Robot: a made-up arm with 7 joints.
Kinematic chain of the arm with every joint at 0, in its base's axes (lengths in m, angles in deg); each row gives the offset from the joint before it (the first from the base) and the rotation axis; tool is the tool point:
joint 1: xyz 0 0 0.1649 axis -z
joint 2: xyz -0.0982 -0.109 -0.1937 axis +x
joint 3: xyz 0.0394 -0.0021 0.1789 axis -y
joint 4: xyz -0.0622 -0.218 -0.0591 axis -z
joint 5: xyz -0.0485 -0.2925 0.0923 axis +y
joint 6: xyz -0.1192 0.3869 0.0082 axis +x
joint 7: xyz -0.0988 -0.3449 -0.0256 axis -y
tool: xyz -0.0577 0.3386 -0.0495
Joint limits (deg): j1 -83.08..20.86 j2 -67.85..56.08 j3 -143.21..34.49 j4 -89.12..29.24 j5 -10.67..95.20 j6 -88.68..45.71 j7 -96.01..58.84
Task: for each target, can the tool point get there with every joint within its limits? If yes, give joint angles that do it. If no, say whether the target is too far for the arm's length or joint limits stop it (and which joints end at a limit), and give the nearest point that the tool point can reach.
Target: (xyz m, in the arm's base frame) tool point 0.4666 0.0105 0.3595
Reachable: yes | joints -54.19 -24.63 -115.49 -76.81 59.09 27.52 -46.12
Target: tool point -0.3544 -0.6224 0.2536
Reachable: yes | joints 11.58 12.50 -17.67 -73.91 34.69 -11.32 -17.83
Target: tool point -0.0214 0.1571 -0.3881
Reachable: no: joint limits stop it (at a limit: joint 1, joint 2, joint 3, joint 4, joint 5, joint 6) | nearest point 0.1589 0.1423 -0.1869 | short by 0.271 m
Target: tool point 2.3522 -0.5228 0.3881
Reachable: no: too far | nearest point 0.7719 -0.1914 0.0951 | short by 1.641 m
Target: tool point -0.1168 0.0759 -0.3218
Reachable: no: joint limits stop it (at a limit: joint 1, joint 2, joint 3, joint 5) | nearest point -0.3007 -0.0196 -0.2159 | short by 0.233 m
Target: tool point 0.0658 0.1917 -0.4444
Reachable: no: joint limits stop it (at a limit: joint 1, joint 2, joint 3, joint 4) | nearest point 0.2765 0.1652 -0.2792 | short by 0.269 m
